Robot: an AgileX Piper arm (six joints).
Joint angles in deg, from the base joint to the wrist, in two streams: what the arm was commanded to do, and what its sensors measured. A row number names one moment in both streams.
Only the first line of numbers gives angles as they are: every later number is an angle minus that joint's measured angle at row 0.
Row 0, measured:
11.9 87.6 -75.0 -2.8 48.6 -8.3
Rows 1 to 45, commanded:
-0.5 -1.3 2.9 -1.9 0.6 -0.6
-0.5 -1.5 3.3 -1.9 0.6 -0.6
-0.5 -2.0 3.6 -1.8 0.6 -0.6
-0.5 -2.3 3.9 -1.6 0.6 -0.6
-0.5 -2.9 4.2 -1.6 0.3 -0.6
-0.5 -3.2 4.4 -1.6 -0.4 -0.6
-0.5 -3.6 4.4 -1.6 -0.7 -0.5
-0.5 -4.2 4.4 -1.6 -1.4 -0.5
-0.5 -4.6 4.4 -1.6 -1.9 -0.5
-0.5 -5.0 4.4 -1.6 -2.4 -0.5
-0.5 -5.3 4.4 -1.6 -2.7 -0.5
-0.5 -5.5 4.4 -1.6 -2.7 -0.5
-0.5 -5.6 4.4 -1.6 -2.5 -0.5
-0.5 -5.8 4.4 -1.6 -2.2 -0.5
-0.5 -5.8 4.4 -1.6 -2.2 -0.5
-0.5 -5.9 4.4 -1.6 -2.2 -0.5
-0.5 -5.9 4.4 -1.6 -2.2 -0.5
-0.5 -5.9 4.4 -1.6 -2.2 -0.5
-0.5 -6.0 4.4 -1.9 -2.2 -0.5
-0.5 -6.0 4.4 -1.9 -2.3 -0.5
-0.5 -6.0 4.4 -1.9 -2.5 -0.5
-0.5 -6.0 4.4 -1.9 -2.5 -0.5
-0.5 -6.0 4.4 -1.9 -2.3 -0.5
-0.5 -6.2 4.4 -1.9 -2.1 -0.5
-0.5 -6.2 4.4 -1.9 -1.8 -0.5
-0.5 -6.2 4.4 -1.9 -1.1 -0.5
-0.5 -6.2 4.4 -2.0 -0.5 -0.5
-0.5 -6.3 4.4 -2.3 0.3 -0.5
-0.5 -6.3 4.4 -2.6 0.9 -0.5
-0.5 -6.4 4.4 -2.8 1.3 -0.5
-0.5 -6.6 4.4 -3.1 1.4 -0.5
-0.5 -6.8 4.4 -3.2 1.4 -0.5
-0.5 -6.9 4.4 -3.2 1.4 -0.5
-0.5 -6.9 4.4 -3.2 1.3 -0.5
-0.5 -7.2 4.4 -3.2 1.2 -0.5
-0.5 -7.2 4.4 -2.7 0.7 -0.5
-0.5 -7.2 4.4 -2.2 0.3 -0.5
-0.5 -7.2 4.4 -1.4 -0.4 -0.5
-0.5 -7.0 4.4 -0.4 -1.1 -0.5
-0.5 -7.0 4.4 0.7 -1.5 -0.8
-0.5 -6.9 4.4 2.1 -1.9 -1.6
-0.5 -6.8 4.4 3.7 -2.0 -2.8
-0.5 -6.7 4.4 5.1 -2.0 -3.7
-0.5 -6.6 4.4 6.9 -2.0 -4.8
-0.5 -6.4 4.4 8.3 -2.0 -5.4
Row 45, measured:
0.4 -6.1 4.3 5.7 -2.2 -2.1
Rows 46 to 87, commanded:
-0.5 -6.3 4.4 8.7 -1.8 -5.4
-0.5 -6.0 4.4 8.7 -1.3 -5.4
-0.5 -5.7 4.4 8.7 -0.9 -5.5
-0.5 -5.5 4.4 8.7 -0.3 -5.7
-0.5 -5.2 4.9 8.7 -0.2 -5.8
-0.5 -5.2 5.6 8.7 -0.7 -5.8
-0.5 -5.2 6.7 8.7 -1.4 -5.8
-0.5 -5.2 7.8 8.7 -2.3 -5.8
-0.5 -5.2 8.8 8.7 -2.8 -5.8
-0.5 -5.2 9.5 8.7 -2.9 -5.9
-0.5 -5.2 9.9 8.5 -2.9 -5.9
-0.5 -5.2 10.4 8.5 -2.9 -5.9
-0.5 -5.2 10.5 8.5 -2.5 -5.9
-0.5 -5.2 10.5 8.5 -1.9 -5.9
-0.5 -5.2 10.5 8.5 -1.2 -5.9
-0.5 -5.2 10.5 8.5 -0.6 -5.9
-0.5 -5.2 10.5 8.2 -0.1 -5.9
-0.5 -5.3 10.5 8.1 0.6 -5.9
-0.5 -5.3 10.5 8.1 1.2 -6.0
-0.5 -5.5 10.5 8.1 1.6 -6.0
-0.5 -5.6 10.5 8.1 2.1 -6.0
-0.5 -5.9 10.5 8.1 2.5 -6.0
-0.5 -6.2 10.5 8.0 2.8 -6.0
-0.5 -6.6 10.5 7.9 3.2 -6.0
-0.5 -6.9 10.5 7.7 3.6 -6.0
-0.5 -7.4 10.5 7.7 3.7 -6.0
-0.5 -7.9 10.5 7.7 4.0 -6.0
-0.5 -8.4 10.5 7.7 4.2 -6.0
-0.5 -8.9 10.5 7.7 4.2 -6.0
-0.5 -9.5 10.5 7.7 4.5 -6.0
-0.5 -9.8 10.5 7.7 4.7 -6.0
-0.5 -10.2 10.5 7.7 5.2 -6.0
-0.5 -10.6 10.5 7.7 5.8 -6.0
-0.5 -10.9 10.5 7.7 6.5 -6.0
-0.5 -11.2 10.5 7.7 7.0 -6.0
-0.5 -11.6 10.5 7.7 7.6 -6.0
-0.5 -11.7 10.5 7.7 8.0 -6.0
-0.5 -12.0 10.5 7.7 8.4 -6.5
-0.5 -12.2 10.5 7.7 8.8 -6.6
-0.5 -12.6 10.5 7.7 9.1 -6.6
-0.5 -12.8 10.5 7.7 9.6 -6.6
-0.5 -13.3 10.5 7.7 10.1 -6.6
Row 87, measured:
-0.3 -11.5 10.2 8.1 6.1 -5.7
